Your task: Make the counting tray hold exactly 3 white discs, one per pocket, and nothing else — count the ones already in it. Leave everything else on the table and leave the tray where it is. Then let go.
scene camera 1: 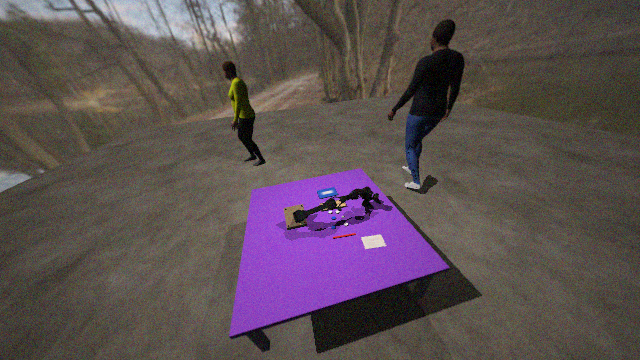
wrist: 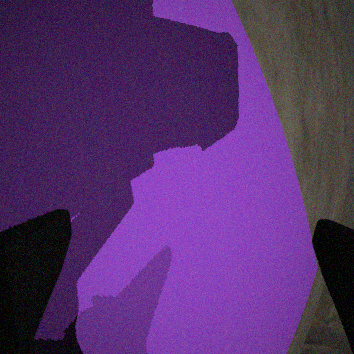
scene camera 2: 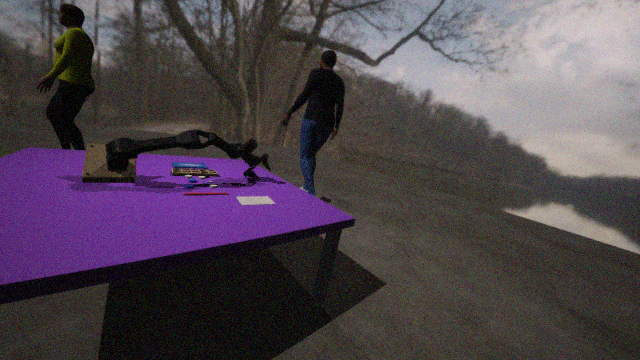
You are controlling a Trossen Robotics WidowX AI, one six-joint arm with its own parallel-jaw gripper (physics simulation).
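The wooden counting tray (scene camera 1: pixel 342 204) (scene camera 2: pixel 180 174) lies beyond the arm, which partly covers it in scene camera 1; its pockets are too small to count. Two white discs (scene camera 1: pixel 330 212) (scene camera 1: pixel 337 211) lie close together in front of the tray. Another white disc (scene camera 1: pixel 346 224) (scene camera 2: pixel 213 186) lies nearer the red stick. Blue discs (scene camera 1: pixel 334 218) (scene camera 1: pixel 333 227) lie among them. My gripper (scene camera 1: pixel 375 207) (scene camera 2: pixel 261 173) (wrist: pixel 196 229) is open and empty, low over the table near its far right edge, to the right of the tray and discs. No disc shows between the fingers in the wrist view.
A blue case (scene camera 1: pixel 320 194) (scene camera 2: pixel 189 165) with a pale centre lies behind the tray. A red stick (scene camera 1: pixel 344 236) (scene camera 2: pixel 206 194) and a white card (scene camera 1: pixel 374 242) (scene camera 2: pixel 255 200) lie in front. The arm's base plate (scene camera 2: pixel 95 165) is at left. Two people stand beyond the table.
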